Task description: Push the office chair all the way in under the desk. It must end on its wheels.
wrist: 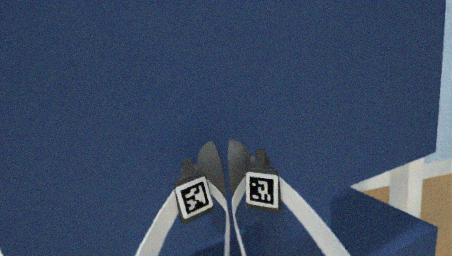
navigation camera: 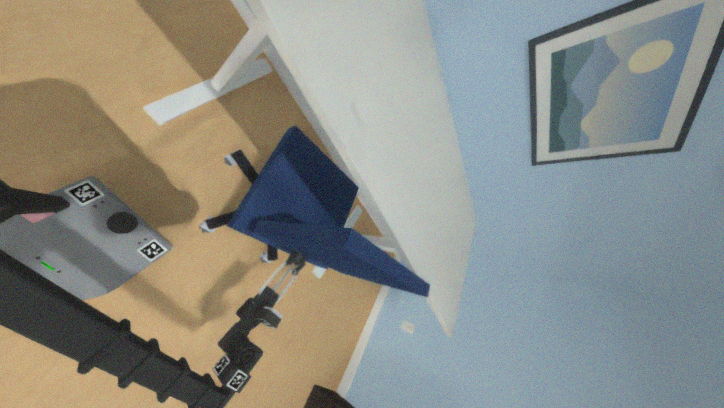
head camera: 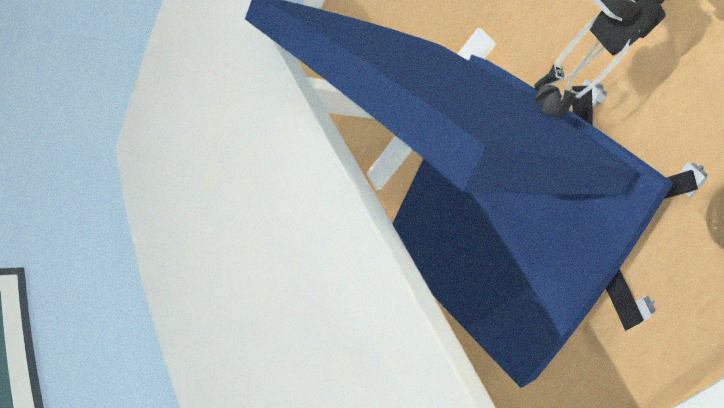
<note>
In view: my gripper [head camera: 541,108], a blue office chair [head camera: 517,222], a white desk [head camera: 269,265] and a framed picture [navigation camera: 607,86].
The blue office chair also shows in the wrist view [wrist: 106,106] and in the navigation camera view [navigation camera: 300,201]. My gripper is seen too in the wrist view [wrist: 223,158] and in the navigation camera view [navigation camera: 302,254]. The white desk also shows in the wrist view [wrist: 405,181] and in the navigation camera view [navigation camera: 374,82].
</note>
